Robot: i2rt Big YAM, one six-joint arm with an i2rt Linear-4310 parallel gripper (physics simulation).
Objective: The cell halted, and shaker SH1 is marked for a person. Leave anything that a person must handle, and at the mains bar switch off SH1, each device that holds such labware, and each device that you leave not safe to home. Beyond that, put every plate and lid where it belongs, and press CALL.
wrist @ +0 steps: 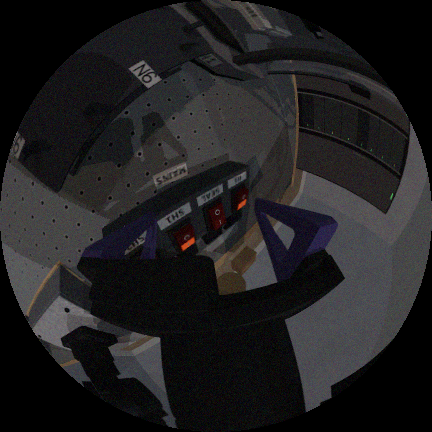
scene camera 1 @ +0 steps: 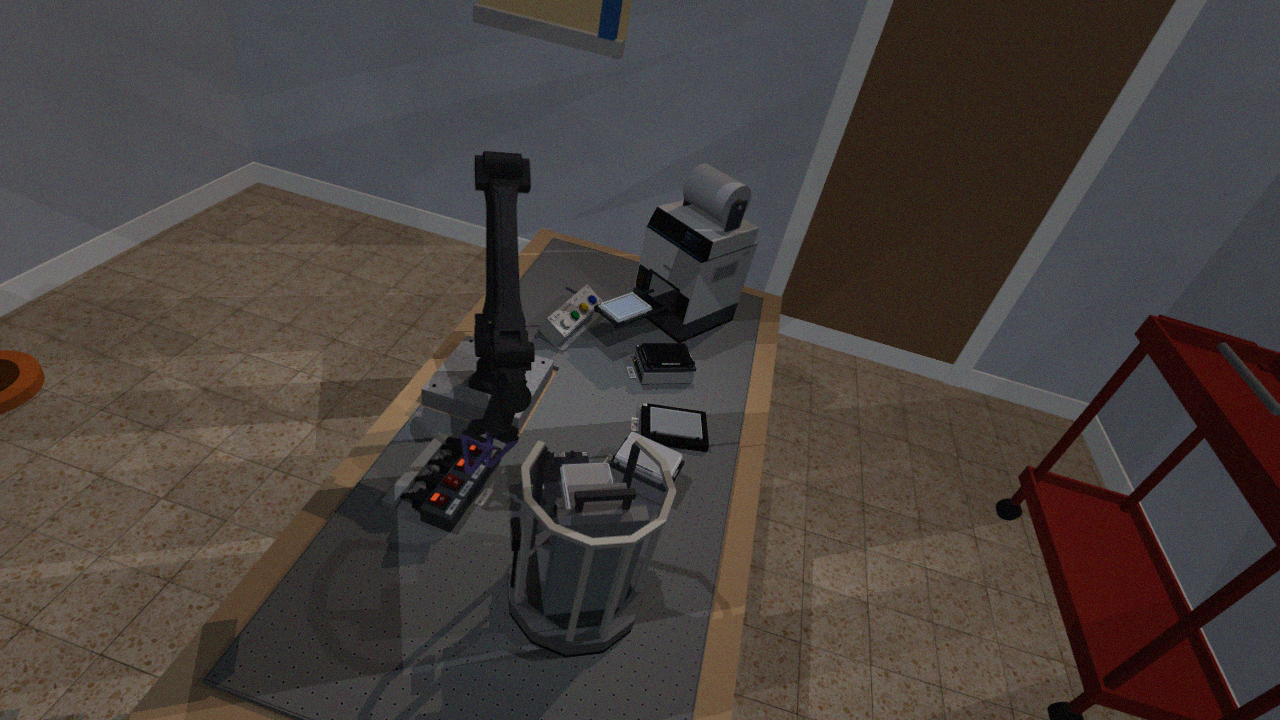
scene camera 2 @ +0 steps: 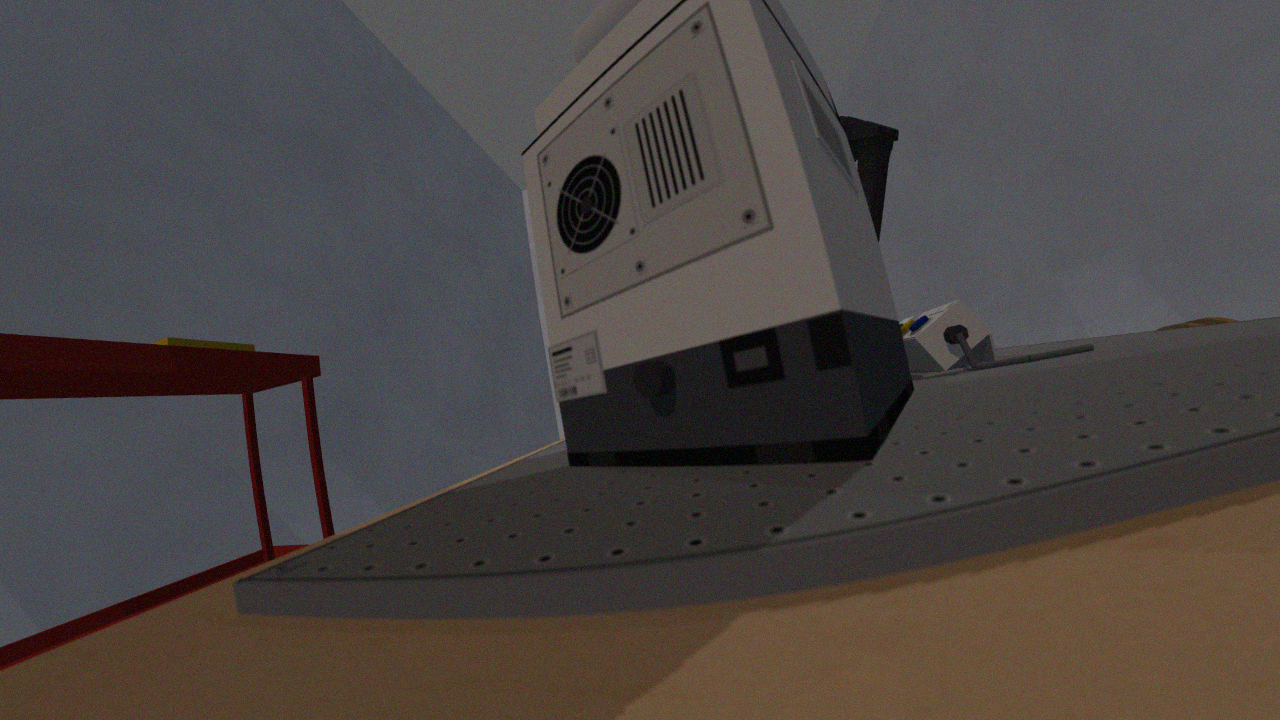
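Pixels of known places: gripper, fingertip midpoint: [wrist: 204, 209] [scene camera 1: 478, 470]; arm's base, origin of the base link: [wrist: 85, 338] [scene camera 1: 494, 377].
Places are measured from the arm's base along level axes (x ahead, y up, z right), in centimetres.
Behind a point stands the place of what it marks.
Note:
The mains bar [scene camera 1: 447, 505] @(x 7.8, y 0.3, z 38.7 cm) [wrist: 172, 194] @(x 10.6, y -1.6, z 29.8 cm) lies at the bench's left edge. In the wrist view its SH1 switch [wrist: 185, 237] @(x 7.0, y 1.5, z 28.3 cm) and H1 switch [wrist: 242, 200] @(x 5.7, y 1.3, z 38.3 cm) glow orange; the SEAL switch [wrist: 216, 215] @(x 6.5, y 1.2, z 33.2 cm) is unlit. A further switch is hidden behind a finger. My gripper [scene camera 1: 487, 451] @(x 10.4, y 3.2, z 30.5 cm) [wrist: 204, 209] @(x 10.4, y 3.2, z 30.5 cm) is open and empty over the bar, its purple fingers on either side of the SH1 and SEAL switches. A pale plate [scene camera 1: 624, 308] @(x 22.2, y 7.6, z -34.0 cm) lies on the big device's tray. Another [scene camera 1: 675, 423] @(x 45.0, y -0.8, z -5.1 cm) lies in a black nest. White labware [scene camera 1: 648, 456] [scene camera 1: 586, 481] @(x 34.2, y 22.5, z 40.7 cm) shows nearer the cage. Plate and lid details are unclear.
A round cage [scene camera 1: 597, 540] @(x 40.0, y 28.6, z 55.5 cm) stands at the near end. A black-topped device [scene camera 1: 665, 358] @(x 37.3, y 3.1, z -23.8 cm) sits mid-bench. The white machine [scene camera 1: 693, 264] @(x 36.7, y 21.7, z -42.9 cm) [scene camera 2: 716, 268] @(x 38.5, y 6.9, z -70.8 cm) stands at the far end, beside the button box [scene camera 1: 572, 313] @(x 8.9, y 3.5, z -30.2 cm) [scene camera 2: 948, 335] @(x 11.1, y 0.7, z -45.6 cm). A red cart [scene camera 1: 1083, 573] [scene camera 2: 161, 367] stands beside the bench.

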